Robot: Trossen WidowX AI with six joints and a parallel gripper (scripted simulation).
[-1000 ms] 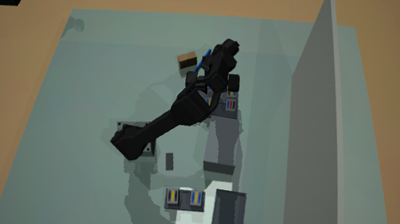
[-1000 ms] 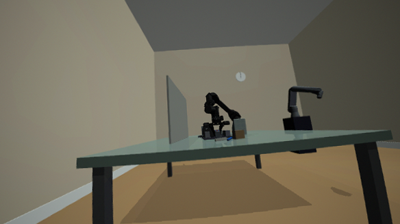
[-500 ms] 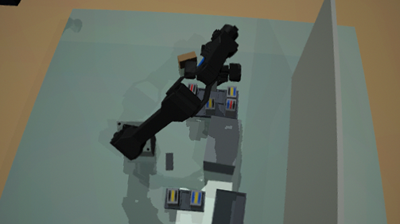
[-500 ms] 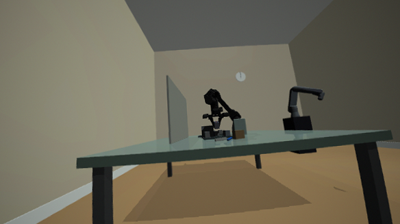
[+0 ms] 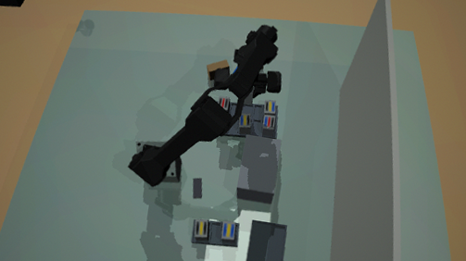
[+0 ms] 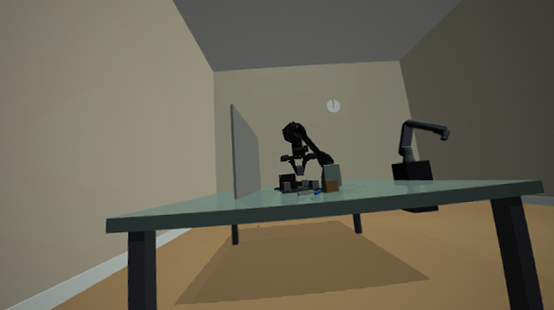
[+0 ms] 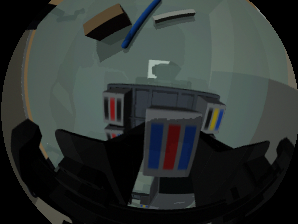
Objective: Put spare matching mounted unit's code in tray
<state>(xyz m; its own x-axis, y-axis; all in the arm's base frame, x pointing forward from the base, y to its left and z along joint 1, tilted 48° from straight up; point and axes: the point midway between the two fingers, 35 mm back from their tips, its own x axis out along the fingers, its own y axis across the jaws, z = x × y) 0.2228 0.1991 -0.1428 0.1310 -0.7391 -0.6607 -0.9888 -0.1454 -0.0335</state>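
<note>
Right now my gripper tip is 41 cm to the left of the dark tray, 11 cm short of it and 9 cm above it. Also, from my gripper tip: grey mounted unit: 20 cm to the right, 6 cm ahead, 4 cm below; then spare: 3 cm above; then brown block: 14 cm to the left, 11 cm behind, 7 cm below.
</note>
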